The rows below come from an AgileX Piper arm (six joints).
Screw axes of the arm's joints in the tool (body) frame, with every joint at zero. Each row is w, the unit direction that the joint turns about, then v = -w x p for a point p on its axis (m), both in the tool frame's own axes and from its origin. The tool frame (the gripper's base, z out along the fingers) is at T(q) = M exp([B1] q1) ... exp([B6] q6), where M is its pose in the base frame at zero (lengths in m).
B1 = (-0.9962, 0, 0.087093, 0, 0.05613, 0)
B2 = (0, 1, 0, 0.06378, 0, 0.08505)
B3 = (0, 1, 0, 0.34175, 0, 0.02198)
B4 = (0, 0, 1, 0, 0, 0)
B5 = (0, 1, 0, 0.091, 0, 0)
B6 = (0, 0, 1, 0, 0, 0)
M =
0.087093 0 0.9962 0.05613
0 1 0 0
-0.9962 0 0.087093 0.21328
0 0 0 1
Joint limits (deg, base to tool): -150..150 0..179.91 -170..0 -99.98..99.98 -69.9..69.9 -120..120
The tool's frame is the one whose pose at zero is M.
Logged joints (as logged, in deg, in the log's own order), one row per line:
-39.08, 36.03, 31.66, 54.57, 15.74, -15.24
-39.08, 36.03, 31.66, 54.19, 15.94, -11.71
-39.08, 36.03, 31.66, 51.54, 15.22, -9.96
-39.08, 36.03, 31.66, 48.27, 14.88, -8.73
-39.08, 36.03, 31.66, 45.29, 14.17, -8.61
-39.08, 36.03, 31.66, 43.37, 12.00, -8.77
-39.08, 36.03, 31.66, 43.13, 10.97, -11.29
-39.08, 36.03, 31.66, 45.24, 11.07, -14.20
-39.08, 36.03, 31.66, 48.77, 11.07, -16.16
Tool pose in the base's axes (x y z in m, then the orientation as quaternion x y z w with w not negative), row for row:
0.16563, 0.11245, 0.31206, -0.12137, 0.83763, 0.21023, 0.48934
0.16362, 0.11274, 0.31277, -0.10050, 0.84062, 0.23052, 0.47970
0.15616, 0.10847, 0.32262, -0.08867, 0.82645, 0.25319, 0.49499
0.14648, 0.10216, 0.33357, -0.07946, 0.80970, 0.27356, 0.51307
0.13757, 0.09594, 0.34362, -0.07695, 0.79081, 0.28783, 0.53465
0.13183, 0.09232, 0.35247, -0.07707, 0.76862, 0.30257, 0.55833
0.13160, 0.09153, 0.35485, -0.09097, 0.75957, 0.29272, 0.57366
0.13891, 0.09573, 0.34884, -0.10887, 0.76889, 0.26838, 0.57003
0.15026, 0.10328, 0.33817, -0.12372, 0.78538, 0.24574, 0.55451
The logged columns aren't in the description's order. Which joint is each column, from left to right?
Columns, left to right: q3, q1, q6, q2, q5, q4.
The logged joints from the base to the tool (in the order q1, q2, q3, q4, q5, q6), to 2 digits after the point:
36.03, 54.57, -39.08, -15.24, 15.74, 31.66
36.03, 54.19, -39.08, -11.71, 15.94, 31.66
36.03, 51.54, -39.08, -9.96, 15.22, 31.66
36.03, 48.27, -39.08, -8.73, 14.88, 31.66
36.03, 45.29, -39.08, -8.61, 14.17, 31.66
36.03, 43.37, -39.08, -8.77, 12.00, 31.66
36.03, 43.13, -39.08, -11.29, 10.97, 31.66
36.03, 45.24, -39.08, -14.20, 11.07, 31.66
36.03, 48.77, -39.08, -16.16, 11.07, 31.66

